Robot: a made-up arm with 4 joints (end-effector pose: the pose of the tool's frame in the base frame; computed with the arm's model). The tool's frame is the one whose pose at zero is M. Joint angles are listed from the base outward.
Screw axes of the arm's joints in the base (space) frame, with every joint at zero. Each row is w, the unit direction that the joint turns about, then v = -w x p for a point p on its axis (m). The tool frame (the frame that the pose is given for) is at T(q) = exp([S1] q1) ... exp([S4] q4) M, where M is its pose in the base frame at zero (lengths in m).
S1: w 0 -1 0 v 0.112 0 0
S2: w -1 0 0 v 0 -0.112 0.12
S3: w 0 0 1 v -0.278 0.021 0
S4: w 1 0 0 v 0 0.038 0.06
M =
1 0 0 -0.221
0 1 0 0.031
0 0 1 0.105
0 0 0 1
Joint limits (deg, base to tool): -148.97..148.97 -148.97..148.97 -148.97..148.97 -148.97..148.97
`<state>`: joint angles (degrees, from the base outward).
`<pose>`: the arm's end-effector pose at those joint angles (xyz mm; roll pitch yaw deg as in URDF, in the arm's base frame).
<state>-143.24 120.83 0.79 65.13</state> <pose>273.4 256.8 119.7 124.60 36.08 -179.50</pose>
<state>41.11 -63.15 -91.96 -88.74</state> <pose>376.0 172.0 95.9 -26.96 43.97 -38.85</pose>
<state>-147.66 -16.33 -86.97 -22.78</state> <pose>-301.5 -40.3 35.2 -168.79 -12.06 -101.49</pose>
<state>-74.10 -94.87 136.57 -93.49</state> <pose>-712.3 351.0 -20.4 -0.61 -62.39 -7.23</pose>
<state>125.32 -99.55 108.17 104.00</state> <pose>553.8 226.2 402.6 23.12 52.76 -164.90</pose>
